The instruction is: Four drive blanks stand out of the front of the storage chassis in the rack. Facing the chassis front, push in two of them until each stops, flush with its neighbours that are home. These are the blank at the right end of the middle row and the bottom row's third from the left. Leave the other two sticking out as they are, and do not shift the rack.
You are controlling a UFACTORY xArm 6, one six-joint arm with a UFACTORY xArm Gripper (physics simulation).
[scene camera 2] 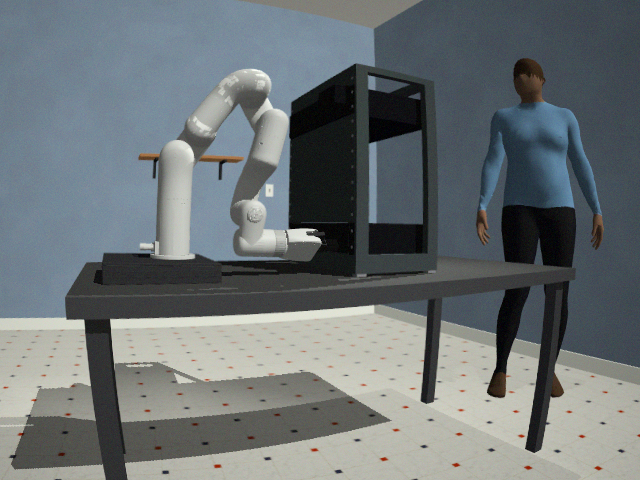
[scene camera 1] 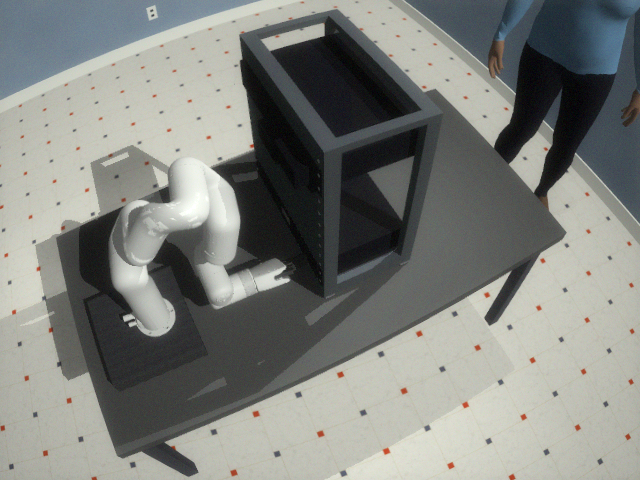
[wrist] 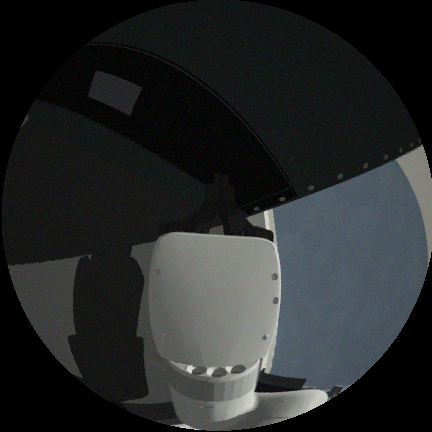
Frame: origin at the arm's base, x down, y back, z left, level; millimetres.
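Seen in the pictures: gripper, fingertip midpoint: [scene camera 2: 336, 245] [scene camera 1: 306, 257] [wrist: 219, 181]; arm's base at its link origin: [scene camera 2: 172, 257] [scene camera 1: 155, 317].
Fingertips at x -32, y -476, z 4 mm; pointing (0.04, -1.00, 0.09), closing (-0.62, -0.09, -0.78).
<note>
Offsets run from my fingertips to a thing's middle. "pt": to the spot under its first point.
The rack [scene camera 1: 330, 222] [scene camera 2: 362, 180] stands upright on the table. A black unit low in it shows its front {pt dx -29, dy -3, dz -3 mm} [scene camera 2: 338, 235] [wrist: 175, 100], with a lighter grey rectangle {pt dx -22, dy +6, dz +142 mm} [wrist: 115, 92] on the left part in the wrist view. The front is very dark; single drive blanks, their rows and how far any stands out cannot be made out. My gripper [scene camera 1: 293, 267] [scene camera 2: 324, 237] [wrist: 219, 181] is shut and empty, its fingers pointing at the low unit's front near one end. The fingertips are at or very close to that front; contact cannot be told.
Another black unit [scene camera 2: 395, 111] sits high in the rack. A dark plain panel [scene camera 2: 320, 175] [wrist: 325, 100] lies above the low unit. The arm's base stands on a black block [scene camera 1: 180, 330] [scene camera 2: 160, 271] on the grey table [scene camera 1: 465, 206] [scene camera 2: 258, 302]. A person [scene camera 1: 578, 36] [scene camera 2: 535, 155] stands behind the table.
</note>
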